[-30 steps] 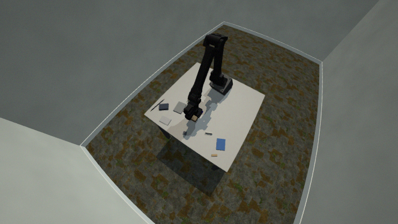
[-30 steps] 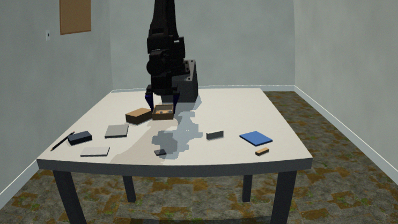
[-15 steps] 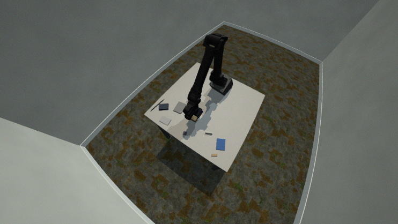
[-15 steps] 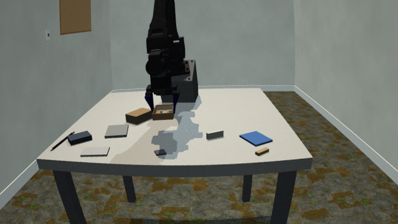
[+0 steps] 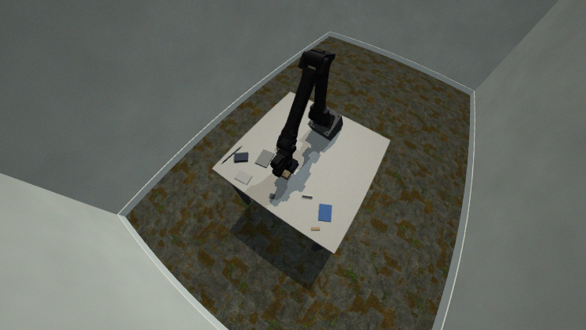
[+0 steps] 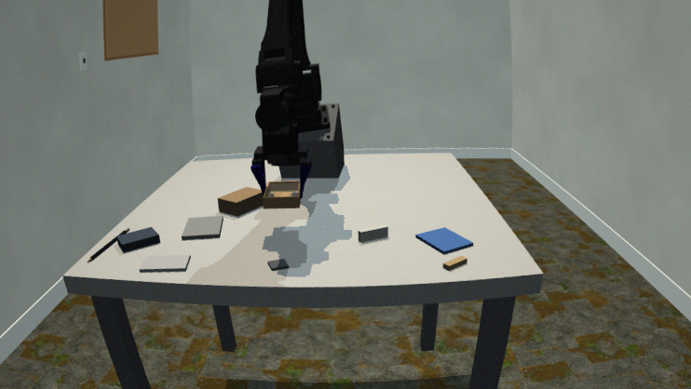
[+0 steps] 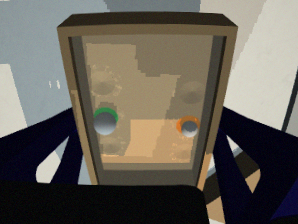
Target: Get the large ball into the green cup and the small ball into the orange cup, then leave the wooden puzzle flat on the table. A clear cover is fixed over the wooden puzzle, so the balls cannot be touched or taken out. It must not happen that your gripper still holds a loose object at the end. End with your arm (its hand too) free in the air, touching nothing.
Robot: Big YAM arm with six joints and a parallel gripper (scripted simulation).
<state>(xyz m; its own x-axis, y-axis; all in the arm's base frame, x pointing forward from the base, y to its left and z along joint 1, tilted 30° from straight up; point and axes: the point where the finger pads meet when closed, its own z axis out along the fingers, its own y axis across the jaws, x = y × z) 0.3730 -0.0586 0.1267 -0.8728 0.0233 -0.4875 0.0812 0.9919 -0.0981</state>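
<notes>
The wooden puzzle lies 10 mm below my hand. From my hand the other things lie so: grey slab (180 mm to the right, 80 mm below, 40 mm behind); then small dark tile (160 mm ahead, 80 mm below, 20 mm to the right); then brown box (170 mm behind, 100 mm to the right, 60 mm below).
</notes>
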